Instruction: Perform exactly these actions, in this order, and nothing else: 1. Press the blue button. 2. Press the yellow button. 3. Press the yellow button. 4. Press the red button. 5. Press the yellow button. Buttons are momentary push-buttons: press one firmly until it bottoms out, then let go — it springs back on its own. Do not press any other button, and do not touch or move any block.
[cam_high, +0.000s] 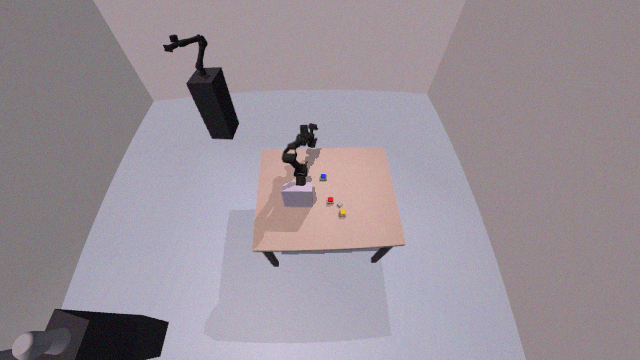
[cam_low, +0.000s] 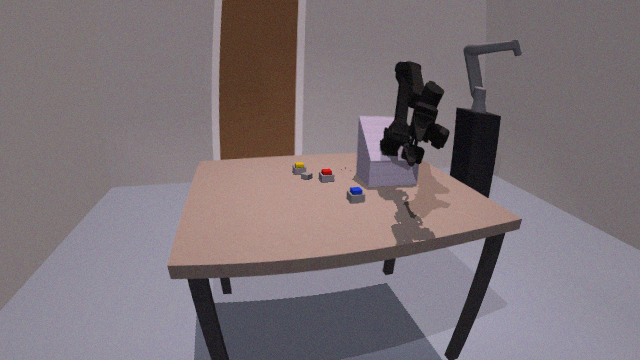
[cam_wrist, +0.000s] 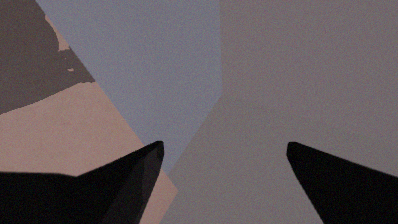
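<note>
My gripper tip is now 70 mm short of the blue button, 270 mm to the left of it and 200 mm above it. The rest, counted from my gripper tip: yellow button (240 mm ahead, 570 mm to the right, 200 mm below); red button (140 mm ahead, 480 mm to the right, 200 mm below); small grey block (210 mm ahead, 500 mm to the right, 220 mm below).
</note>
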